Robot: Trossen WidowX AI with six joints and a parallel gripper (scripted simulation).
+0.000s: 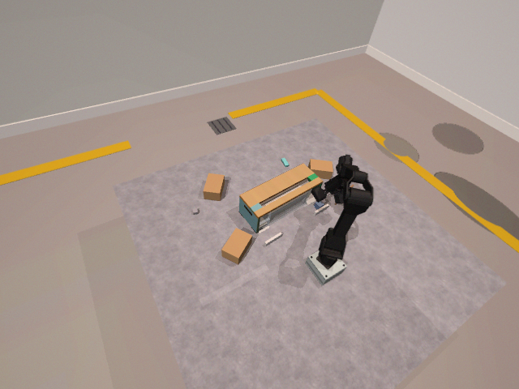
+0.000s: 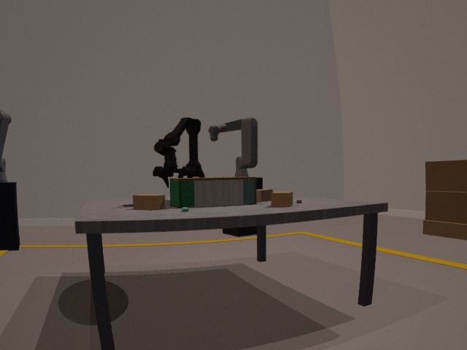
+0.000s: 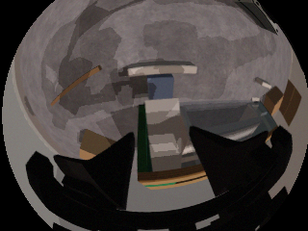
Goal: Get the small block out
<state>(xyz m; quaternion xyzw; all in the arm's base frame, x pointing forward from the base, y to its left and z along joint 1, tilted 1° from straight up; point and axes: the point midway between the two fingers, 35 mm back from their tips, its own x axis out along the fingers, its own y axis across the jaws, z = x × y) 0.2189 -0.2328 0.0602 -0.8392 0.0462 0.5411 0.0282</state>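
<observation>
My gripper tip is now 2 cm past the small blue block, 1 cm to the right of it and 7 cm above it. Round my gripper tip: grey piece 34 cm ahead, 49 cm to the left, 8 cm below; teal piece 31 cm ahead, 9 cm to the right, 8 cm below; box 8 cm ahead, 15 cm to the left, 2 cm below.
</observation>
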